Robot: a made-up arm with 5 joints.
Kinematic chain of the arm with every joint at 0, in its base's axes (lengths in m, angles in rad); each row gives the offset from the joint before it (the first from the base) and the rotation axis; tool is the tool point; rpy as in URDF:
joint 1: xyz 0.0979 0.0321 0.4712 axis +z
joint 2: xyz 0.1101 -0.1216 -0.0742 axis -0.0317 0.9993 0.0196
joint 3: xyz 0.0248 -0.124 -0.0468 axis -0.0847 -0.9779 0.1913
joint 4: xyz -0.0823 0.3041 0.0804 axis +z
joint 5: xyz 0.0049 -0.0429 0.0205 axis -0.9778 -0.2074 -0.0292
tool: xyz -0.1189 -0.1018 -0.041 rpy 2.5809 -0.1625 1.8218
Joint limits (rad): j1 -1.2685..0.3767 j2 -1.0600..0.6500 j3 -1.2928..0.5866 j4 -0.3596..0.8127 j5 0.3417..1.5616
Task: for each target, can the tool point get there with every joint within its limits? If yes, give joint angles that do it. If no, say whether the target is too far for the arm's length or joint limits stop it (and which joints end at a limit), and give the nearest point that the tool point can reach.
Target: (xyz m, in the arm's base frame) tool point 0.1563 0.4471 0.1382
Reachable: no: joint limits stop it (at a limit: joint 1, joint 3, joint 4, joint 5) | nearest point 0.0307 0.1658 0.2583 | short by 0.331 m
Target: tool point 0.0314 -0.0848 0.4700
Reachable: yes | joints -0.7490 -0.8552 -0.5607 0.5000 0.6411
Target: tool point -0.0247 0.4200 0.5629
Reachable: no: joint limits stop it (at a limit: joint 1, joint 3, joint 4, joint 5) | nearest point 0.0191 0.1857 0.4872 | short by 0.250 m
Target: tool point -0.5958 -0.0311 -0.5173
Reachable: no: too far | nearest point 0.0358 -0.0204 0.1442 | short by 0.915 m
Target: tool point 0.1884 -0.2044 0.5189
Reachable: yes | joints -0.6175 -0.1884 -1.0235 0.6711 1.0360
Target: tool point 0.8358 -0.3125 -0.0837
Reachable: no: too far | nearest point 0.4071 -0.1123 0.3460 | short by 0.639 m
